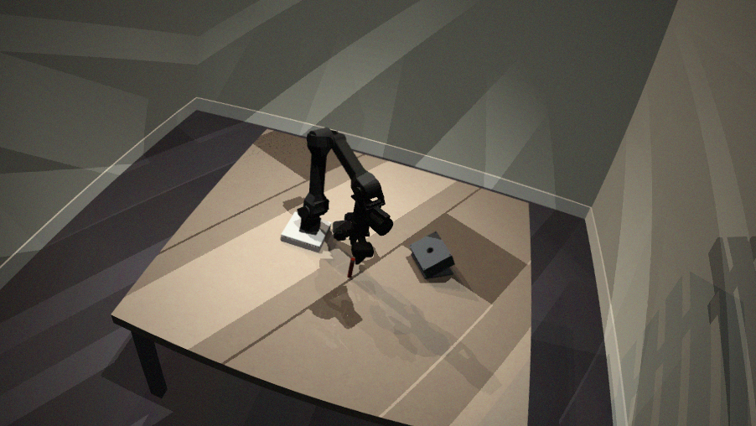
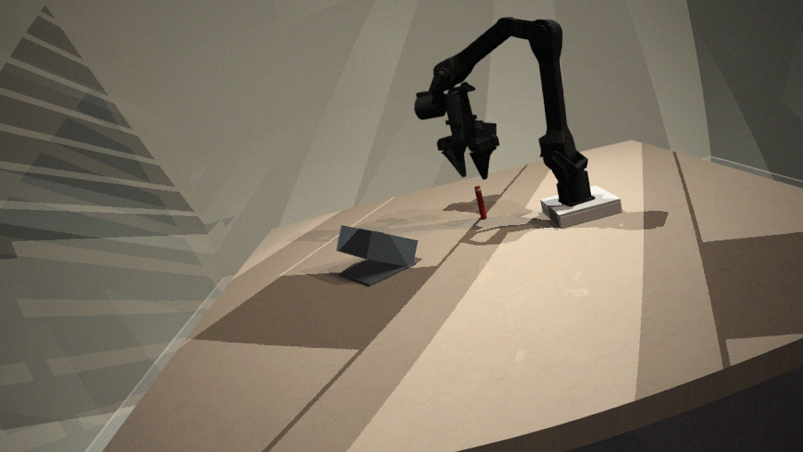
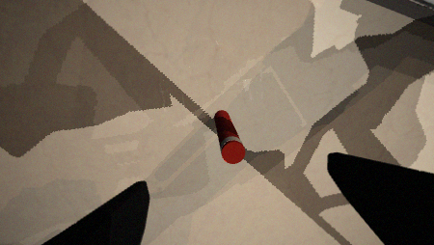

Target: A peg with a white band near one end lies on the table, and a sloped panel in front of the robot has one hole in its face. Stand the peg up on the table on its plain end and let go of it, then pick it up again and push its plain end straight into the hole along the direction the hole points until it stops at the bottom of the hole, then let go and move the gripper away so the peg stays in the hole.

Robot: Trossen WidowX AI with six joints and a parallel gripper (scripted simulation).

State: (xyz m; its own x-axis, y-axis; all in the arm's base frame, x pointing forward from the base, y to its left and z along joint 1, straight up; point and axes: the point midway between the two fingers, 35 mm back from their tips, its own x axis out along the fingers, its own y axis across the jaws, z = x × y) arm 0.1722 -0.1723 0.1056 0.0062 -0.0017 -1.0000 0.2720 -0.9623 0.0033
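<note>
My gripper tip is 50 mm above the red peg. Also, from my gripper tip: dark flat foot 280 mm ahead, 140 mm to the left, 100 mm below; sloped panel 270 mm ahead, 130 mm to the left, 50 mm below.
</note>
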